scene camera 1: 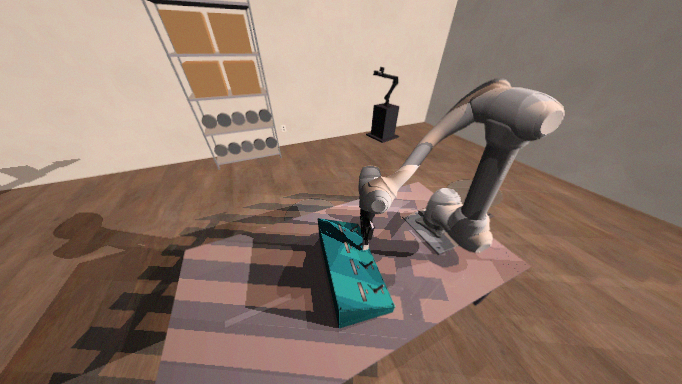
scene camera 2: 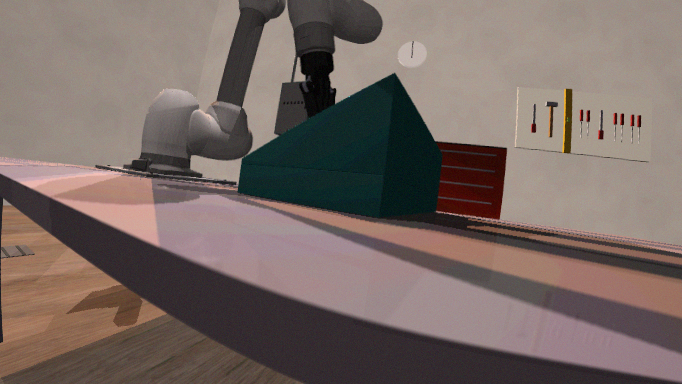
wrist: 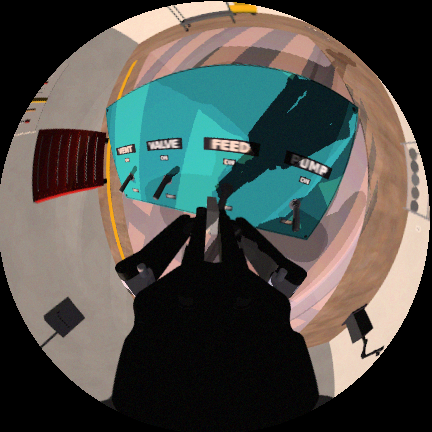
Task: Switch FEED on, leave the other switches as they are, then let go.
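Pixels of known places: gripper, fingertip midpoint: (scene camera 1: 365, 249) (wrist: 210, 204); arm's base, link origin: (scene camera 1: 434, 223) (scene camera 2: 164, 173).
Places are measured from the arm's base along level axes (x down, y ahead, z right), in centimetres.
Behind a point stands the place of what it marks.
Note:
The teal sloped switch panel (scene camera 1: 352, 300) {x -13.6, y 79.0, z -11.1 cm} (scene camera 2: 325, 155) {x -5.9, y 61.1, z 31.6 cm} (wrist: 165, 100) {x -14.4, y 74.8, z 5.1 cm} stands on the table. The wrist view shows the VENT lever (wrist: 128, 180) {x -9.3, y 65.5, z -12.0 cm}, VALVE lever (wrist: 166, 183) {x -9.3, y 61.4, z -0.7 cm}, FEED lever (wrist: 226, 193) {x -9.7, y 57.3, z 10.4 cm} and PUMP lever (wrist: 296, 216) {x -10.6, y 52.5, z 20.8 cm} below their labels. The FEED label (wrist: 230, 145) {x -11.1, y 64.2, z 12.6 cm} is readable. The FEED lever is dark, in shadow and partly covered by the fingers, so its position is unclear. My gripper (scene camera 1: 366, 246) {x -8.5, y 55.8, z 7.0 cm} (wrist: 210, 204) {x -8.5, y 55.8, z 7.0 cm} is shut with nothing between its fingers. Its tips are low at the panel's robot side, close beside the FEED lever; contact cannot be told. Scene camera 2 has the tips hidden behind the panel.
The pink table (scene camera 1: 210, 320) {x 1.1, y 130.5, z 22.9 cm} (scene camera 2: 400, 295) {x 1.1, y 69.5, z 56.6 cm} carries the panel and the arm's base plate (scene camera 1: 430, 235) {x 0.0, y 11.0, z -4.5 cm}. A shelf rack with boxes, a black pedestal (scene camera 1: 384, 122) with a small arm, and a red cabinet (scene camera 2: 471, 180) (wrist: 70, 165) stand farther off.

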